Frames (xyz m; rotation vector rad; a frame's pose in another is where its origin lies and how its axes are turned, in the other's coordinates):
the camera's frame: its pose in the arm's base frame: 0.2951 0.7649 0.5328 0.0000 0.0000 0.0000
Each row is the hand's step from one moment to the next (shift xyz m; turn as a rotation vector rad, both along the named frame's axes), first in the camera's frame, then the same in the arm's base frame.
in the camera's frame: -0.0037 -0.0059 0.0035 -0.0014 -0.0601 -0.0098
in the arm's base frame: -0.0037 -0.0059 0.0035 -0.0014 -0.0601 -0.0098
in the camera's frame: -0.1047 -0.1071 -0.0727 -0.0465 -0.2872 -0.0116
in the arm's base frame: -0.1047 -0.1071 -0.0727 -0.0465 -0.2872 -0.0116
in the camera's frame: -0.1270 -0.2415 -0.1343 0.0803 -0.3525 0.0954
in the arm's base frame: -0.1270 -0.2415 -0.1343 0.0803 -0.3525 0.0954
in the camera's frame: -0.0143 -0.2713 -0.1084 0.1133 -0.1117 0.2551
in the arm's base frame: -0.0143 -0.2713 -0.1084 0.1133 -0.1117 0.2551
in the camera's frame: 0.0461 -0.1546 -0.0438 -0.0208 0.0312 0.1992
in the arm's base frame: 0.0461 -0.1546 -0.0438 -0.0208 0.0312 0.1992
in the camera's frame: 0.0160 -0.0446 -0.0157 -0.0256 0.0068 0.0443
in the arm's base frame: 0.0160 -0.0446 -0.0157 -0.0256 0.0068 0.0443
